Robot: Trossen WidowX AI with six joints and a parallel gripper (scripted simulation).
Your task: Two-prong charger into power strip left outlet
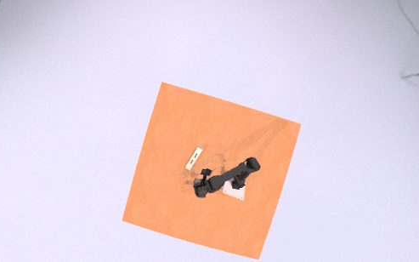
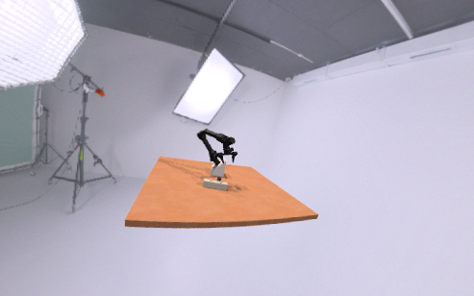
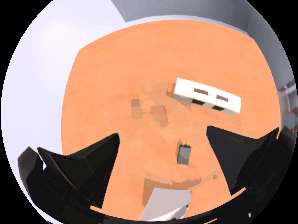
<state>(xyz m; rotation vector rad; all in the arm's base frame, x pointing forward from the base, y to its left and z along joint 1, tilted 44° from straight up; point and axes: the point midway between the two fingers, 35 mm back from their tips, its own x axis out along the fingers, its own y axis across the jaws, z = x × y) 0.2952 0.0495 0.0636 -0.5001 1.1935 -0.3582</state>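
Now: the grey charger 180 mm below my gripper tip, 60 mm behind it and 40 mm to the right of it.
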